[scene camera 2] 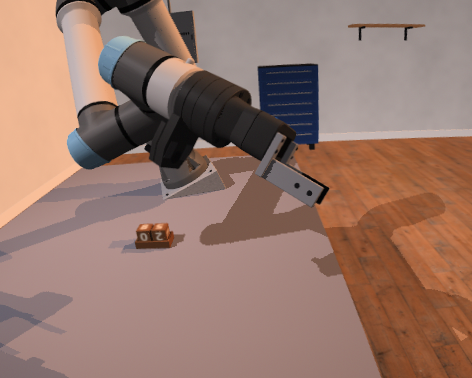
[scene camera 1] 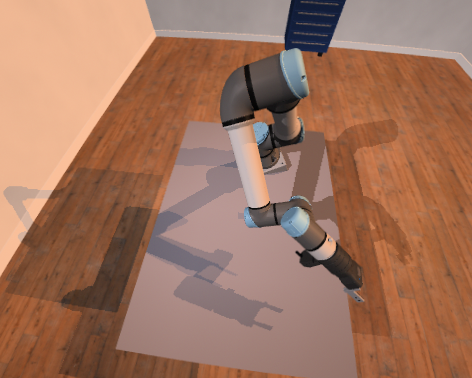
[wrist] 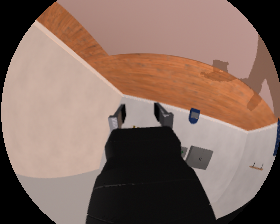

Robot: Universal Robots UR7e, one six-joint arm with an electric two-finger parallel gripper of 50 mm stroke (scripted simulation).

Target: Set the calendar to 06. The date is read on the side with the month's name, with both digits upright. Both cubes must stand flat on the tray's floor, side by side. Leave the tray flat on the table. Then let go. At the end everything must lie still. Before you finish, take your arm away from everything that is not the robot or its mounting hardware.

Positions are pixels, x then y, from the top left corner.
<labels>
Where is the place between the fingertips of the gripper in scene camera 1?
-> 360,291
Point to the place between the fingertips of the gripper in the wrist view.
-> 139,109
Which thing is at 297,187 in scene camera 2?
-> The gripper.
</labels>
